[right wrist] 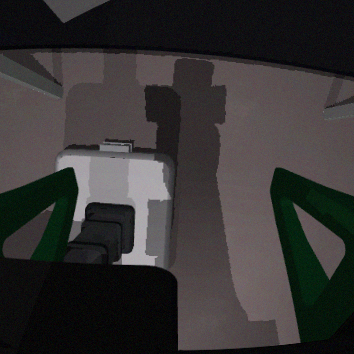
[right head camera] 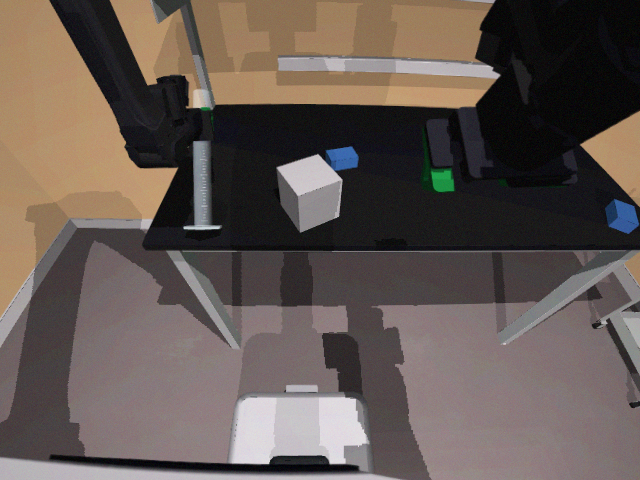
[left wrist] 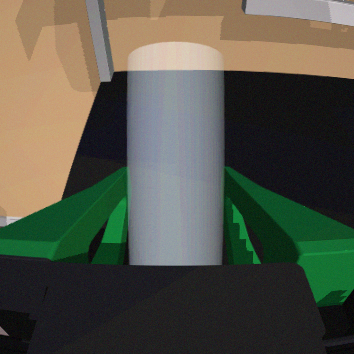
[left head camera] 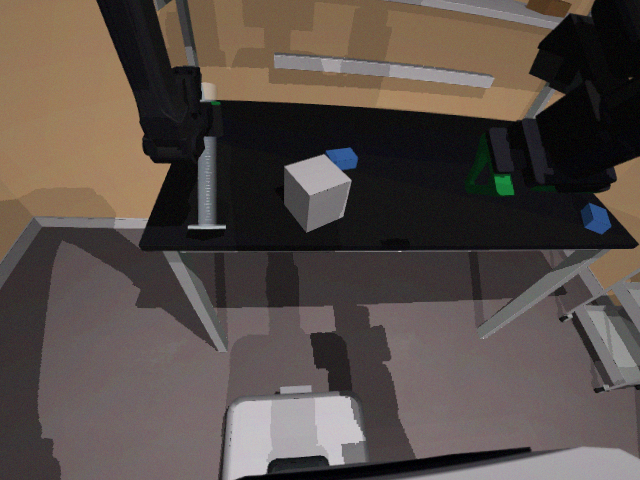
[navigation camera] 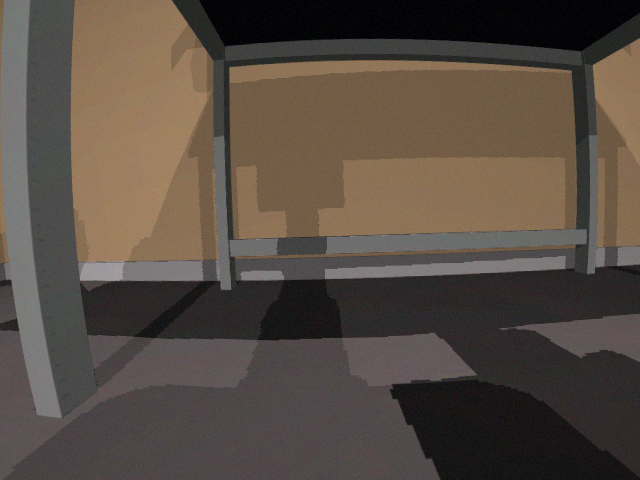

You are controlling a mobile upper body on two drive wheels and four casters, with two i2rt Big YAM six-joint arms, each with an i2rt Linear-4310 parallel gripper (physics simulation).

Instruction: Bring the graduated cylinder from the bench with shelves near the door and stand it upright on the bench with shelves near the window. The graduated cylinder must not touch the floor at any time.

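The graduated cylinder [left head camera: 207, 180] [right head camera: 202, 183] [left wrist: 175, 125] is clear, with a pale flat base, and is upright over the left front part of the black bench top [left head camera: 413, 217] [right head camera: 403, 217] [left wrist: 280, 125]. A dark patch lies directly below its base; whether the base touches the top cannot be told. My left gripper [left head camera: 210, 118] [right head camera: 205, 124] [left wrist: 175, 177] is shut on the cylinder's upper part, with a green finger on each side. My right gripper [right wrist: 173, 178] is open and empty, over the right part of the bench in the head views. Which of the two benches this is cannot be told.
A white box [left head camera: 315, 193] [right head camera: 309, 193] stands right of the cylinder, with a blue block [left head camera: 343, 158] [right head camera: 342, 158] behind it. Another blue block [left head camera: 596, 218] [right head camera: 621, 215] lies near the right edge. Bench legs [left head camera: 199, 304] [navigation camera: 49, 206] stand in front. A cart [left head camera: 599, 346] is at right.
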